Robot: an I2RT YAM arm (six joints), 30 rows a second.
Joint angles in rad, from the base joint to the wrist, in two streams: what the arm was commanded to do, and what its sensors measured. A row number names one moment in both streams.
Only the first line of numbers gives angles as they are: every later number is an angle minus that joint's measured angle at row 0.
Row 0, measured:
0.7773, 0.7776, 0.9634, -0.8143, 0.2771, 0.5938
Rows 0 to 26, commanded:
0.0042, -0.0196, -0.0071, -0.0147, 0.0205, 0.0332
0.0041, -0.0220, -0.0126, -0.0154, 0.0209, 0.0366
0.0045, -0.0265, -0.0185, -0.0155, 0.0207, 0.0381
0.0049, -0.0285, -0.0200, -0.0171, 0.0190, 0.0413
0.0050, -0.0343, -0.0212, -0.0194, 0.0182, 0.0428
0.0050, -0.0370, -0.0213, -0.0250, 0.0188, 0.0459
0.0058, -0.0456, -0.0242, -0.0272, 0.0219, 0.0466
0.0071, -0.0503, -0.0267, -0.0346, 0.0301, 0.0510
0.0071, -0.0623, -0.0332, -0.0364, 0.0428, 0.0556
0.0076, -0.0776, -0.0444, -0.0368, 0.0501, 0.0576
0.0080, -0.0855, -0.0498, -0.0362, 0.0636, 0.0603
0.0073, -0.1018, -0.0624, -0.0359, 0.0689, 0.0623
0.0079, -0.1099, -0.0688, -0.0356, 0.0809, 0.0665
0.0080, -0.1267, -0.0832, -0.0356, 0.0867, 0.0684
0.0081, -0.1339, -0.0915, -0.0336, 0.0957, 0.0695
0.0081, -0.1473, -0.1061, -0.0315, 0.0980, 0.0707
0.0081, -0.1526, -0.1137, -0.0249, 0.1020, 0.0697
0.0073, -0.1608, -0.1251, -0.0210, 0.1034, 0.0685
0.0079, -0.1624, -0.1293, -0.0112, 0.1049, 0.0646
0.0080, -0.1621, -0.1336, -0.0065, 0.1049, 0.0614
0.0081, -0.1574, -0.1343, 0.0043, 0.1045, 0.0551
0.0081, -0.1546, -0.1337, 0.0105, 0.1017, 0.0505
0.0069, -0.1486, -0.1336, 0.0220, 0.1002, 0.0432
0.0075, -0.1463, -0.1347, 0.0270, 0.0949, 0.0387
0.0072, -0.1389, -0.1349, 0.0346, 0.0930, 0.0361
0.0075, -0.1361, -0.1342, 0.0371, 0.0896, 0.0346
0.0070, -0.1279, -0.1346, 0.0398, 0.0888, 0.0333
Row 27, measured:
0.0022, -0.1457, -0.1343, -0.0183, 0.0710, 0.0454
